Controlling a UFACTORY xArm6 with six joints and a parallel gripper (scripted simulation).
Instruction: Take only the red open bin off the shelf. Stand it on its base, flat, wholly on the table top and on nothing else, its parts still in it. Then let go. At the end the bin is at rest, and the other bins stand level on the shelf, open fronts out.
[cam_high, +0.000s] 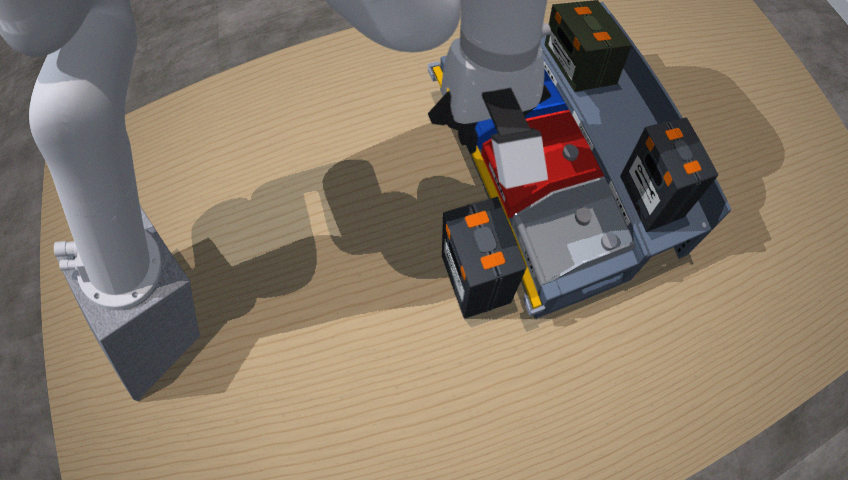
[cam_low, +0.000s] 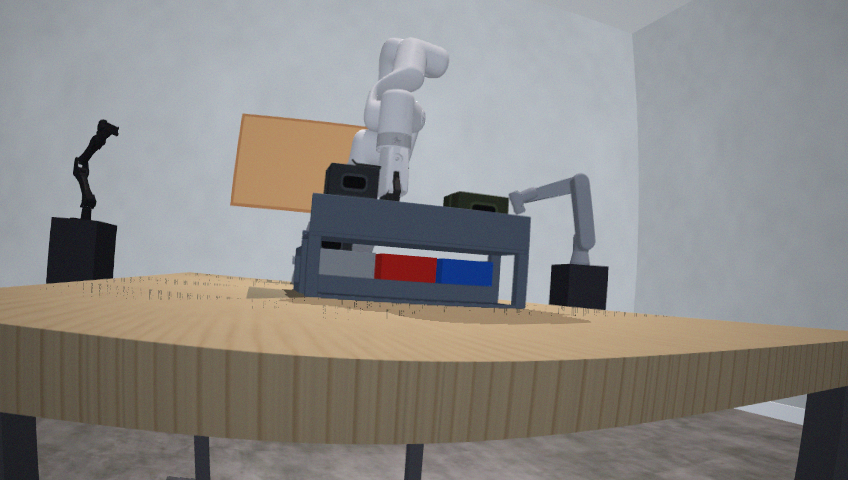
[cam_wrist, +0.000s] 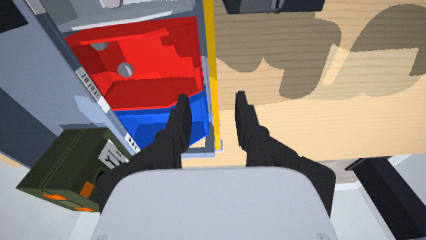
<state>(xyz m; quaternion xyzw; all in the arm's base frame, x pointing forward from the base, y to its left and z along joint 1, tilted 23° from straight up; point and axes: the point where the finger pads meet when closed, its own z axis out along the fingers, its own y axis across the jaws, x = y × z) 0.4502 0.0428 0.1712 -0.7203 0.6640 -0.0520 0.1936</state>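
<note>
The yellow rail lies 100 mm below my hand. From my hand the other things lie so: grey bin (120 mm ahead, 100 mm to the right, 120 mm below); then blue bin (90 mm ahead, 120 mm to the left, 120 mm below); then red bin (100 mm ahead, 10 mm to the left, 120 mm below).
</note>
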